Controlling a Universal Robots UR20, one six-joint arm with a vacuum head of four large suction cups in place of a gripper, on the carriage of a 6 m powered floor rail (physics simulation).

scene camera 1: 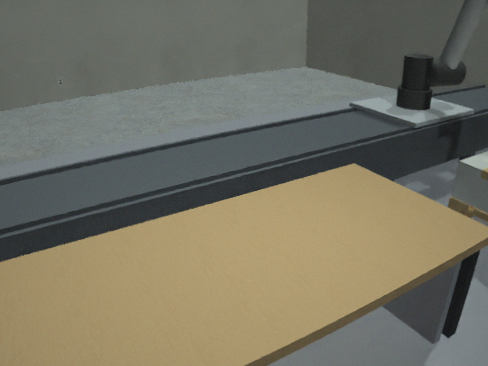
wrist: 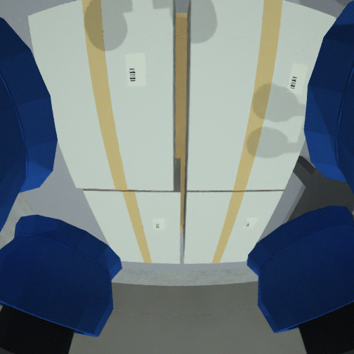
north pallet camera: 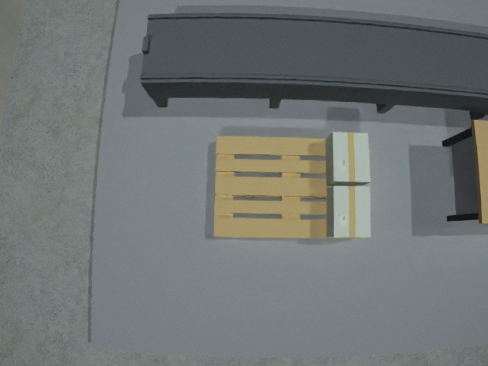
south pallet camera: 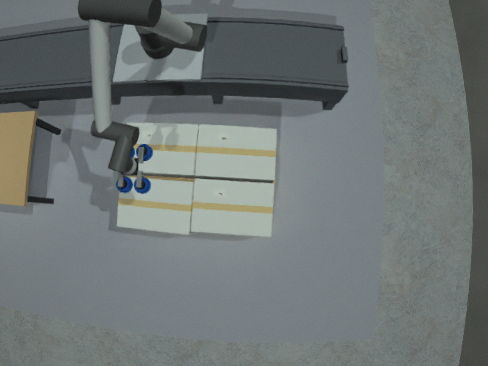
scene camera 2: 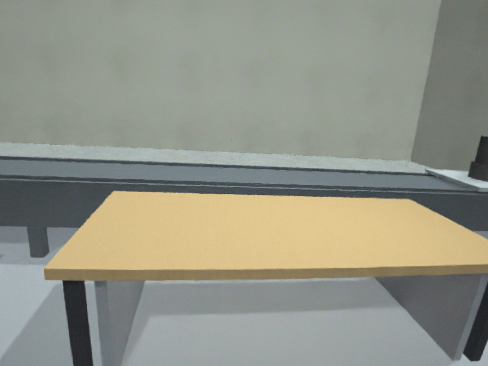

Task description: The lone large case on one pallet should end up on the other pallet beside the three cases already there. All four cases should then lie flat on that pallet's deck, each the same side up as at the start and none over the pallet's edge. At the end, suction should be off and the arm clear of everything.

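Pixels of known places: arm's base, origin of its link: (scene camera 1: 412,105) (south pallet camera: 159,45) (scene camera 2: 483,178).
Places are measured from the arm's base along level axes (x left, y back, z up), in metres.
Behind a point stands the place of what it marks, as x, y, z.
Note:
On the south pallet (wrist: 181,75) (scene camera 1: 466,206) @[-0.257, -0.711, -0.438], white taped cases lie flat, two by two: far-left (south pallet camera: 170,164) @[0.146, -0.910, -0.176] (wrist: 225,50), far-right (south pallet camera: 235,165) @[0.628, -0.901, -0.177] (wrist: 207,205), near-left (south pallet camera: 155,217) @[0.051, -1.308, -0.177] (wrist: 65,60) and near-right (south pallet camera: 232,223) @[0.624, -1.319, -0.176] (wrist: 152,205). A narrow gap showing pallet wood separates far-left from near-left. The near-left and near-right cases lie edge to edge. Part of one case (scene camera 1: 477,175) @[-0.250, -0.732, -0.220] shows in scene camera 1; which one I cannot tell. My vacuum head (south pallet camera: 134,168) @[-0.001, -1.001, 0.214] (wrist: 177,165) hangs above the gap between the left-hand cases, open, with nothing on its blue cups.
The north pallet (north pallet camera: 255,185) @[-4.574, -0.995, -0.427] carries two narrow cases (north pallet camera: 342,157) @[-3.940, -0.806, -0.190] (north pallet camera: 342,220) @[-3.945, -1.269, -0.202] along its right edge. The rail (north pallet camera: 300,50) (south pallet camera: 275,52) runs behind both pallets, with the arm's carriage (south pallet camera: 190,70) @[0.268, -0.226, 0.000] (scene camera 1: 382,111) @[-0.326, 0.004, 0.000] on it. A wooden table (scene camera 1: 225,260) @[-2.046, -0.886, -0.040] (scene camera 2: 265,230) @[-2.136, -0.993, -0.040] stands between the pallets.

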